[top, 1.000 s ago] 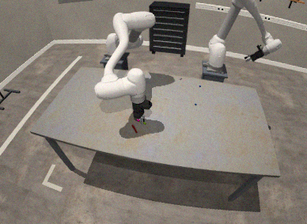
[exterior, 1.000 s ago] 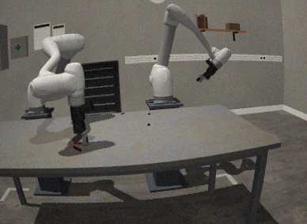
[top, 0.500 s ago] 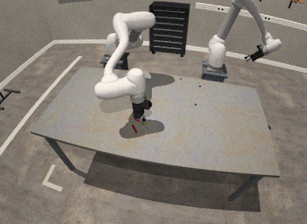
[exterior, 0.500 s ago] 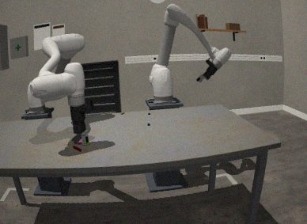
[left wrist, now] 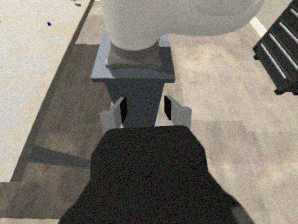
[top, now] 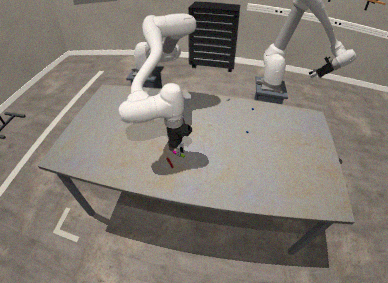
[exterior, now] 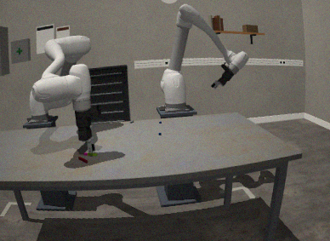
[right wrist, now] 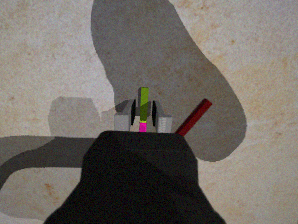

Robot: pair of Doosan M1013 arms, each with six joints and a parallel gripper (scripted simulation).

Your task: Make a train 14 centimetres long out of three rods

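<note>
My right hand is 3 cm above the lime rod. From my right hand the other things lie so: small grey piece: 57 cm behind, 21 cm to the left, 3 cm below; then red rod: 6 cm ahead, 4 cm to the right, 3 cm below; then magenta rod: 3 cm to the right, 3 cm below, 1 cm behind.
</note>
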